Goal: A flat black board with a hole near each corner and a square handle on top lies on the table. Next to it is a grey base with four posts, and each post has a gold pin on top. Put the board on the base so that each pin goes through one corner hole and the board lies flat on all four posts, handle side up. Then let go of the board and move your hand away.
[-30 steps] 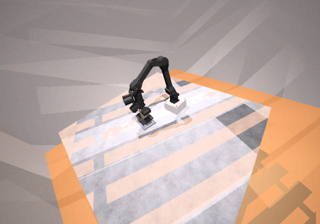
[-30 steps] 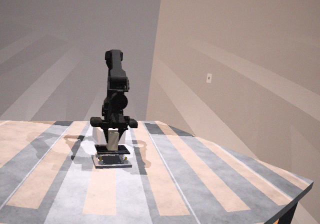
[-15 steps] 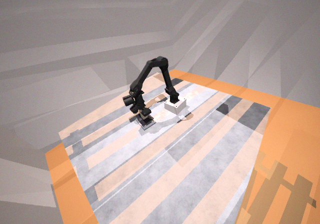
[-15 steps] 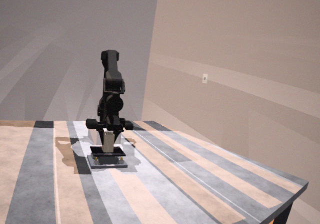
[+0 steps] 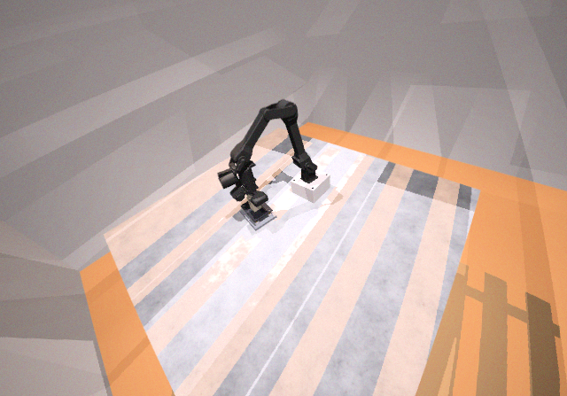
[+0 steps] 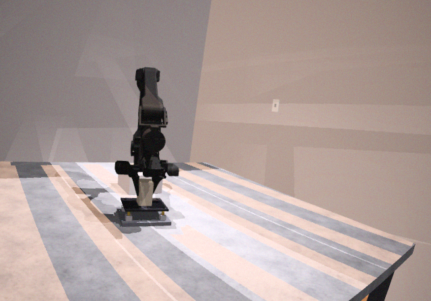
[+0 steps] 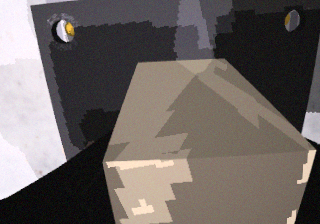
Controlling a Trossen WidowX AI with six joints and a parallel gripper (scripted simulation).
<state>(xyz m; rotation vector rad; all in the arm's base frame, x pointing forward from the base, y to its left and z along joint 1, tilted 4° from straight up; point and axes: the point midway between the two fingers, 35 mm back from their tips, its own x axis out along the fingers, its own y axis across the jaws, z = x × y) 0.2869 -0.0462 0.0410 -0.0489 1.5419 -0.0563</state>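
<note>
My gripper tip is now 7 cm above the grey base. From my gripper tip the other things lie so: black board (1 cm below).
</note>
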